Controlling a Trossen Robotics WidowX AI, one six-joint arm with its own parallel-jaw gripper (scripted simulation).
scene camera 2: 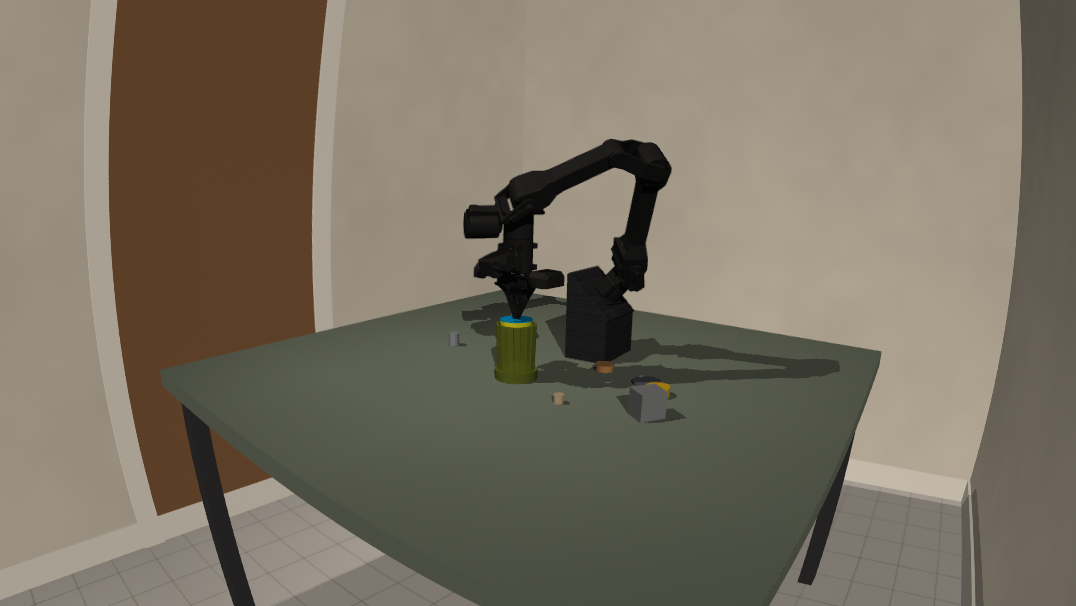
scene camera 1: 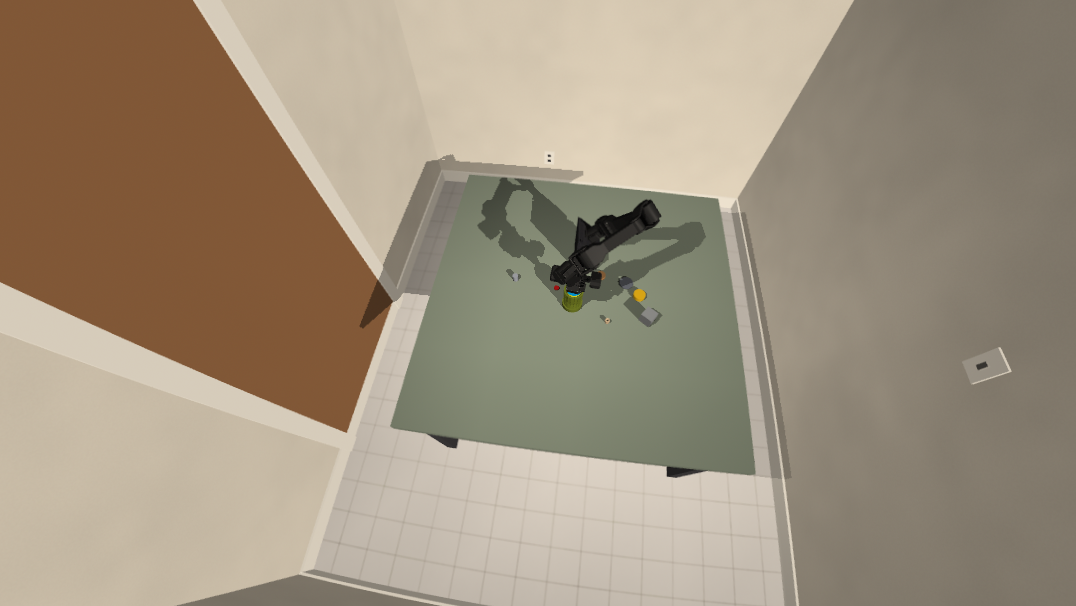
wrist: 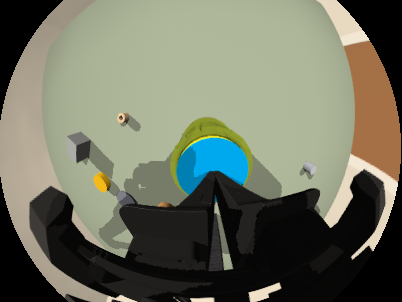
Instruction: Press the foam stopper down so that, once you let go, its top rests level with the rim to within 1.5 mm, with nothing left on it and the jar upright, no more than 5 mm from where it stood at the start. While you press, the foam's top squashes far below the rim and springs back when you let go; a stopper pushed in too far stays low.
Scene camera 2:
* my gripper: 516,318
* grey cube: 648,402
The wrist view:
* my gripper: 213,175
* blue foam stopper: 207,153
